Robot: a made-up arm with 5 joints. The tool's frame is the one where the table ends. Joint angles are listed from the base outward.
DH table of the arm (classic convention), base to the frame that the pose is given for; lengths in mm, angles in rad. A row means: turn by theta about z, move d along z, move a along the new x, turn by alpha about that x. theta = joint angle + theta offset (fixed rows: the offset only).
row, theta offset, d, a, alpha
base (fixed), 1.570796, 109.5, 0, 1.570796
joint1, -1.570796, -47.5, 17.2, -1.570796
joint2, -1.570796, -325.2, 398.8, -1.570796
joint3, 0, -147, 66.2, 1.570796
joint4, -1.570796, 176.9, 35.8, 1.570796
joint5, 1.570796, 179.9, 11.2, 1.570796
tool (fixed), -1.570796, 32.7, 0, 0
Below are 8 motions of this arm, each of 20 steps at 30 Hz.
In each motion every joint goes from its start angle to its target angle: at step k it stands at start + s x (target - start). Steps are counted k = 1, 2, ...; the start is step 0. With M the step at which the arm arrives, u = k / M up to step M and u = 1 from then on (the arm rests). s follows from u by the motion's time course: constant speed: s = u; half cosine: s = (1 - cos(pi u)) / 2; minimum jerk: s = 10 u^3 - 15 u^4 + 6 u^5.
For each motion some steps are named. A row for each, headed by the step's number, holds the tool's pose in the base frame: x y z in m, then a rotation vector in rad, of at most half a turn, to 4 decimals.
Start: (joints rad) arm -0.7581 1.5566 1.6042 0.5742 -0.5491
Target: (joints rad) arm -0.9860 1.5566 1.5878 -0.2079 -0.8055
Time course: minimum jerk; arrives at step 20
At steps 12, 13, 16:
12: 0.1824 -0.5915 -0.0715 -1.3305 -0.0921 -1.7899
13: 0.1706 -0.5915 -0.0638 -1.3635 -0.1225 -1.7197
16: 0.1442 -0.5929 -0.0451 -1.4286 -0.1787 -1.5653

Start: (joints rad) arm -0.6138 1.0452 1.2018 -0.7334 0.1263
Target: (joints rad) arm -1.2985 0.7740 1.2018 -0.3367 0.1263
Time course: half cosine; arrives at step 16
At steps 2, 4, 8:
2: 0.2946 -0.3825 -0.1527 -1.6448 0.0788 -0.8901
4: 0.3129 -0.3890 -0.1138 -1.6809 0.0480 -0.9392
8: 0.3693 -0.3833 0.0122 -1.7829 -0.0736 -1.0876

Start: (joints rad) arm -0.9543 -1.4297 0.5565 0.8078 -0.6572
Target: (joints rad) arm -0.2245 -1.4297 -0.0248 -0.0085 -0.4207
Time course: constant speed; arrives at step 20
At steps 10, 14, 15, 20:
10: -0.2733 0.0996 0.5146 0.1744 -0.9550 0.4038
14: -0.2552 0.0213 0.4854 0.1599 -1.1119 0.4416
15: -0.2501 0.0025 0.4768 0.1567 -1.1522 0.4493
20: -0.2216 -0.0858 0.4271 0.1435 -1.3589 0.4759

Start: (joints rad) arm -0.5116 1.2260 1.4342 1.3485 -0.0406
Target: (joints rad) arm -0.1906 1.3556 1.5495 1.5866 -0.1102
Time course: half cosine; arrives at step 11
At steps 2, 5, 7, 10, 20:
2: 0.4667 -0.5714 -0.1198 -0.0036 1.4639 -2.3049
5: 0.4419 -0.5722 -0.1935 0.0965 1.5906 -2.3348
7: 0.4202 -0.5650 -0.2527 0.1676 1.6917 -2.3579
10: 0.3977 -0.5513 -0.3100 0.2289 1.7901 -2.3800
20: 0.3959 -0.5500 -0.3142 0.2332 1.7974 -2.3816

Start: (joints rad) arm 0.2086 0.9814 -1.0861 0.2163 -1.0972
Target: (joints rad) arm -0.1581 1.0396 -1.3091 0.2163 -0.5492
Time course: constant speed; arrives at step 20
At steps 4, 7, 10, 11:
4: 0.2782 -0.3339 -0.0004 1.3212 1.5664 0.6173
7: 0.2784 -0.3441 0.0167 1.2300 1.5485 0.6607
10: 0.2786 -0.3536 0.0346 1.1400 1.5308 0.7037
11: 0.2786 -0.3566 0.0407 1.1103 1.5249 0.7180

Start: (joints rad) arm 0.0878 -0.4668 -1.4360 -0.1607 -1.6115
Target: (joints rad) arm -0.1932 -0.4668 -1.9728 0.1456 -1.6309
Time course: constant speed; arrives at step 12
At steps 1, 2, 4, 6, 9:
1: 0.0957 -0.4447 0.3244 1.0633 0.7296 1.4855
2: 0.0980 -0.4460 0.3408 1.0079 0.7931 1.4750
4: 0.1032 -0.4459 0.3745 0.8935 0.9159 1.4498
6: 0.1091 -0.4422 0.4088 0.7749 1.0327 1.4195
9: 0.1189 -0.4296 0.4605 0.5897 1.1965 1.3656

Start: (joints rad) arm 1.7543 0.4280 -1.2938 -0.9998 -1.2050
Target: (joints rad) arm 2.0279 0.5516 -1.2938 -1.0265 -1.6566
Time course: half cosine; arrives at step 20
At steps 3, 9, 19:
3: 0.1750 0.1606 -0.2257 -2.0618 0.8740 -0.9836
9: 0.1736 0.2071 -0.1993 -1.8331 0.7584 -0.9402
19: 0.1681 0.2707 -0.1458 -1.4584 0.6059 -0.8805

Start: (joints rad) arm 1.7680 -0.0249 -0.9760 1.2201 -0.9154
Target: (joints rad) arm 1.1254 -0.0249 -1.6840 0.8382 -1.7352
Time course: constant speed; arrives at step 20
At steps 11, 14, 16, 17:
11: 0.2022 -0.3565 -0.1176 1.5386 0.8823 1.3899
14: 0.1989 -0.3786 -0.1113 1.5064 0.9548 1.4081
16: 0.1990 -0.3940 -0.1059 1.4820 1.0128 1.4202
17: 0.1997 -0.4018 -0.1027 1.4688 1.0448 1.4258

